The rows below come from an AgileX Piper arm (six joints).
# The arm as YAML. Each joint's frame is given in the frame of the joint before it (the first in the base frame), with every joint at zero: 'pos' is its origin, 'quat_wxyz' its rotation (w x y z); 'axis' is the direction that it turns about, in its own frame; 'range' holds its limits. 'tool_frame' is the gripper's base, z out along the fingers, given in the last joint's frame.
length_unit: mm
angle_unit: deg
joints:
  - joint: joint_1
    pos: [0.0, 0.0, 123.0]
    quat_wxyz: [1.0, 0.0, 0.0, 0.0]
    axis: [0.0, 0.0, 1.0]
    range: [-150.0, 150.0]
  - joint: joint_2
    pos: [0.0, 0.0, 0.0]
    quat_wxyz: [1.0, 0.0, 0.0, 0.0]
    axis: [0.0, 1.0, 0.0]
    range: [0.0, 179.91]
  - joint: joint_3
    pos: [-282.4, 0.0, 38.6]
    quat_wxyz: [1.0, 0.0, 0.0, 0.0]
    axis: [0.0, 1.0, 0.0]
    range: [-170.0, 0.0]
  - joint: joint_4
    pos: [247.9, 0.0, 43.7]
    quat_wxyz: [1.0, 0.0, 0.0, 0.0]
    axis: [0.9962, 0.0, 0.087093]
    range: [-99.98, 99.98]
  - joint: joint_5
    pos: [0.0, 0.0, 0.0]
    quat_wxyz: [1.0, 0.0, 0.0, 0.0]
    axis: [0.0, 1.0, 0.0]
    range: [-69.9, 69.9]
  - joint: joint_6
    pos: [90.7, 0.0, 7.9]
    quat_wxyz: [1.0, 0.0, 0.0, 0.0]
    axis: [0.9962, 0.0, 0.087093]
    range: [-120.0, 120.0]
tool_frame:
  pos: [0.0, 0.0, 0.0]
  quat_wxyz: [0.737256, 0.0, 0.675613, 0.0]
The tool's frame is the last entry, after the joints.
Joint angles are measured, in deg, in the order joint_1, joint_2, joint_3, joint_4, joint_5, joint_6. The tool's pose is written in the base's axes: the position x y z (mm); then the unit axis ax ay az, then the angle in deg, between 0 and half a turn. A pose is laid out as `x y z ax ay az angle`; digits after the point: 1 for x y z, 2 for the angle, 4 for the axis.
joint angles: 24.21, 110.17, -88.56, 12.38, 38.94, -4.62
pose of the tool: 389.0 188.4 250.3 -0.1854 0.9721 0.1439 148.09
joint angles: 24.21, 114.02, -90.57, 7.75, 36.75, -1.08
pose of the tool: 404.8 190.1 232.4 -0.1769 0.9771 0.1182 147.33
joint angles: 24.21, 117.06, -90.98, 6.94, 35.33, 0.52
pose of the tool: 412.5 192.5 211.7 -0.1660 0.9797 0.1127 148.50
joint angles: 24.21, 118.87, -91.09, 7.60, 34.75, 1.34
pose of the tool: 415.7 194.4 198.4 -0.1544 0.9812 0.1159 149.78
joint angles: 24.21, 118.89, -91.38, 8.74, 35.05, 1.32
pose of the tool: 415.7 195.6 199.6 -0.1483 0.9812 0.1237 150.04
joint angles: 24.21, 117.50, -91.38, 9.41, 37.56, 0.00
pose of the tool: 410.4 194.5 208.7 -0.1582 0.9795 0.1246 151.14
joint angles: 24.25, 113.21, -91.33, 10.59, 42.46, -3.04
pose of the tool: 396.4 190.9 238.2 -0.1843 0.9743 0.1291 151.71
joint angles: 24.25, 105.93, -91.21, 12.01, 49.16, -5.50
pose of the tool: 370.5 182.6 286.8 -0.2093 0.9676 0.1412 151.31
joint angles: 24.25, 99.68, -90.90, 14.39, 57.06, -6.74
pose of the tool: 340.2 174.1 323.1 -0.2244 0.9613 0.1597 153.56
